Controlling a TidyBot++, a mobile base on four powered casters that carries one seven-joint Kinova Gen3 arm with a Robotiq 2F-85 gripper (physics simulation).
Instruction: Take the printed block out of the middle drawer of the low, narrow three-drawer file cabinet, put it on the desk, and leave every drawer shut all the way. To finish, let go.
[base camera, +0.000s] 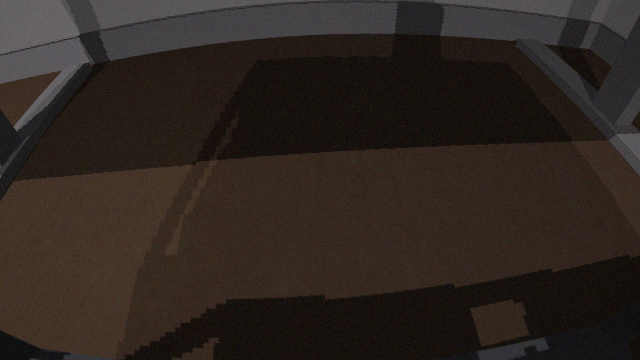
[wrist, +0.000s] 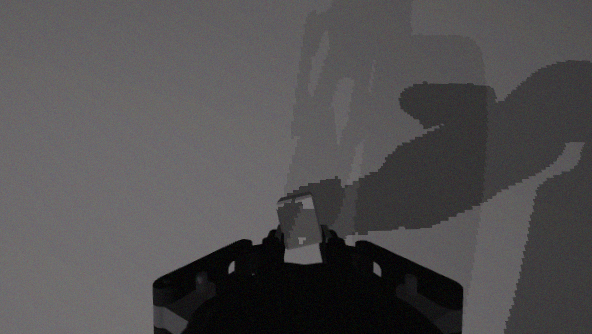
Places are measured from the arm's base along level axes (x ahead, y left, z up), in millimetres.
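Pixels of known places: gripper, fingertip midpoint: (wrist: 302, 234).
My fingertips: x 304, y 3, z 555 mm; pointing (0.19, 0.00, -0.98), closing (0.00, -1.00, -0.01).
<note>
Behind a point stands the place of what it marks.
My gripper (wrist: 302, 234) {z 555, x 304, y 3 mm} is shut on the printed block (wrist: 300, 220) {z 587, x 319, y 4 mm}, a small light grey block that stands out tilted a little between the fingertips, with patches of shadow on its face. Beyond the block, the wrist view shows a plain grey surface (wrist: 125, 125) {z 553, x 424, y 216 mm} with shadows of the arm across it. I cannot tell whether it is the desk top or a wall, nor how far the block is from it. The file cabinet and its drawers do not show in either view. The gripper does not show in the base camera view.
In the base camera view, a brown floor (base camera: 375, 210) {z -397, x 368, y -77 mm} with broad shadows runs back to a grey wall (base camera: 300, 20) {z -354, x 917, y 19 mm}. A grey bar (base camera: 50, 112) {z -378, x 639, y 576 mm} slants along the left and another grey bar (base camera: 567, 82) along the right, with uprights beside them. Dark parts of the base show at the bottom edge.
</note>
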